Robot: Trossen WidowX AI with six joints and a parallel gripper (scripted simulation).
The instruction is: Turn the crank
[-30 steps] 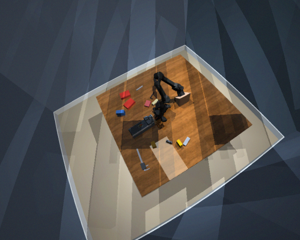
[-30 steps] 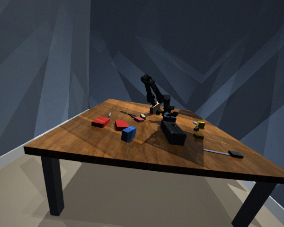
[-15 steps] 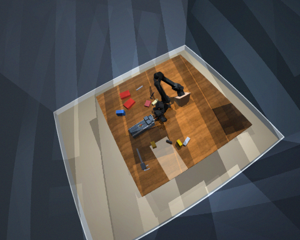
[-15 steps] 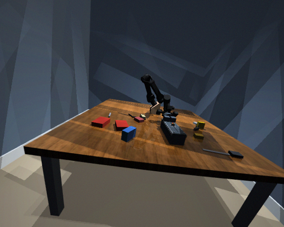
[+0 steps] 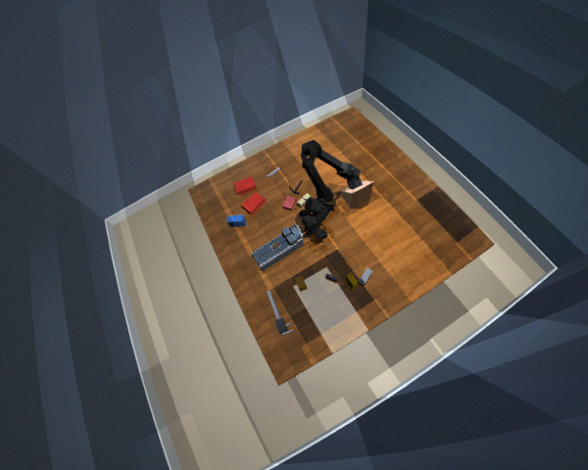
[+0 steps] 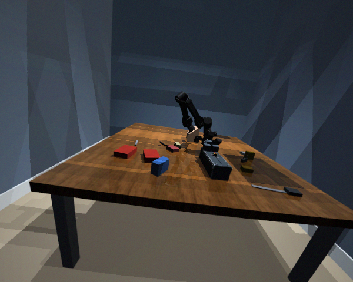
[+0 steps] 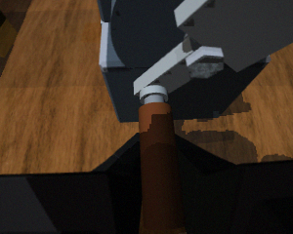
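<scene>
My gripper tip is 30 mm below the brown crank handle and 20 mm past it. Round my gripper tip: pink block: 240 mm to the right, 30 mm below, 10 mm behind; then ochre block: 220 mm to the left, 120 mm ahead, 30 mm below; then red pointer: 160 mm ahead, 40 mm above, 10 mm to the left.
</scene>
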